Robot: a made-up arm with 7 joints. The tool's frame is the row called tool. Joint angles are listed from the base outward.
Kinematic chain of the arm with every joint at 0, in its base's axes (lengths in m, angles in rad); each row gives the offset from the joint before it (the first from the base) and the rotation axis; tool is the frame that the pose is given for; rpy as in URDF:
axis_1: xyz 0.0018 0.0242 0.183 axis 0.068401 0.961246 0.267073
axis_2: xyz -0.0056 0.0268 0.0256 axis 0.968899 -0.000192 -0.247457
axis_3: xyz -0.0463 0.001 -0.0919 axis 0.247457 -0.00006 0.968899
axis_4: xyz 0.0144 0.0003 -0.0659 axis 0.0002 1 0.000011
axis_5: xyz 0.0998 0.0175 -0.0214 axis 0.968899 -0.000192 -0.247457
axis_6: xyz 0.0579 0.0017 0.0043 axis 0.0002 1 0.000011
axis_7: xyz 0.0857 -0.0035 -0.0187 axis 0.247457 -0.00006 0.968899
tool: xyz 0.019 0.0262 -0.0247 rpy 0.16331 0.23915 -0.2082
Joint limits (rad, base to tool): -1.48..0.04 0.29..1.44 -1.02..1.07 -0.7..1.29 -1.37..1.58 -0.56..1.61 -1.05..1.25
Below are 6 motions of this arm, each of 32 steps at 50 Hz.
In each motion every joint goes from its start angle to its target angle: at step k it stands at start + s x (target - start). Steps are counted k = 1, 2, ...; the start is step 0. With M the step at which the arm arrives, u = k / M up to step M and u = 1 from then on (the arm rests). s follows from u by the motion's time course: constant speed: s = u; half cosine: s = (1 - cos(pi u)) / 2; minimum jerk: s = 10 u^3 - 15 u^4 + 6 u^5.
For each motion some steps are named. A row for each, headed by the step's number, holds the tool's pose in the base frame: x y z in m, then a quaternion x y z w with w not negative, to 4 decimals.
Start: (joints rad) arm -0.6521 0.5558 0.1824 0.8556 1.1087 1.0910 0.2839
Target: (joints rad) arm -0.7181 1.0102 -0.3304 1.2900 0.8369 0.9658 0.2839
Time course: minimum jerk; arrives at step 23
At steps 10, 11, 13, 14, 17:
10: 0.2024 0.3183 0.0758 0.6701 0.5899 0.3082 0.3287
11: 0.2002 0.3244 0.0791 0.6765 0.5937 0.3060 0.3103
13: 0.1939 0.3376 0.0870 0.6860 0.6030 0.3037 0.2713
14: 0.1900 0.3441 0.0915 0.6889 0.6080 0.3037 0.2519
17: 0.1782 0.3606 0.1046 0.6916 0.6219 0.3064 0.2028

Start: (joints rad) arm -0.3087 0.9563 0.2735 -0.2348 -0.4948 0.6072 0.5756
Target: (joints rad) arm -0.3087 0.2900 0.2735 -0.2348 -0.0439 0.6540 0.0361
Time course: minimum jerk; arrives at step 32
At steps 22, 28, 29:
22: 0.2382 0.1975 0.1093 0.2139 0.1490 0.0553 0.9639
28: 0.2389 0.1875 0.0927 0.1859 0.1627 0.0171 0.9688
29: 0.2389 0.1869 0.0918 0.1844 0.1634 0.0150 0.9691

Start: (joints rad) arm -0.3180 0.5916 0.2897 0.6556 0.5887 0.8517 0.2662
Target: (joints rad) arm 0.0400 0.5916 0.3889 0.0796 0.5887 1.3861 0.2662
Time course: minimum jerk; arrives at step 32
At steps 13, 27, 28, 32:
13: 0.1254 0.3232 0.0361 0.4676 0.6308 0.3064 0.5381
27: 0.0785 0.3081 0.0788 0.4319 0.6671 0.3919 0.4636
28: 0.0775 0.3076 0.0798 0.4310 0.6677 0.3937 0.4621
32: 0.0764 0.3070 0.0809 0.4300 0.6684 0.3957 0.4602

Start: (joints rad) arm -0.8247 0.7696 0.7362 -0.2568 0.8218 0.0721 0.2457
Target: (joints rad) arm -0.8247 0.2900 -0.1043 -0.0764 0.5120 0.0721 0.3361
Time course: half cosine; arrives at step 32
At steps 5, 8, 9, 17, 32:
5: 0.1252 0.2294 0.3631 0.5835 -0.2818 0.5033 0.5717
8: 0.1478 0.2208 0.3533 0.5782 -0.2880 0.4655 0.6050
9: 0.1569 0.2166 0.3489 0.5754 -0.2904 0.4494 0.6185
17: 0.2335 0.1555 0.2998 0.5293 -0.3097 0.2813 0.7381
32: 0.2792 0.0430 0.2384 0.4388 -0.3213 0.0641 0.8367

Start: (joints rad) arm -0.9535 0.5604 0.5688 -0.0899 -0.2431 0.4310 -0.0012
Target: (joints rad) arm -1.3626 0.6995 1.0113 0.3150 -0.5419 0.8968 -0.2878
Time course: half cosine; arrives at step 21
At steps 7, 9, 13, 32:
7: 0.2317 0.2734 0.2833 0.0550 -0.2484 0.0780 0.9639
9: 0.2306 0.2862 0.2797 0.0066 -0.2475 0.0586 0.9671
13: 0.2297 0.3056 0.2708 -0.1004 -0.2593 -0.0014 0.9605
32: 0.2313 0.3146 0.2628 -0.2131 -0.2916 -0.0937 0.9278

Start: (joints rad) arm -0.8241 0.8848 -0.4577 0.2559 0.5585 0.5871 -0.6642
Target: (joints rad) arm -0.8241 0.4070 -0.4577 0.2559 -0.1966 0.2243 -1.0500
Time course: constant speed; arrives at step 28
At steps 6, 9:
6: 0.3378 0.1166 0.1096 0.5765 0.3135 -0.3723 0.6563
9: 0.3391 0.0971 0.0995 0.5329 0.2878 -0.4356 0.6659

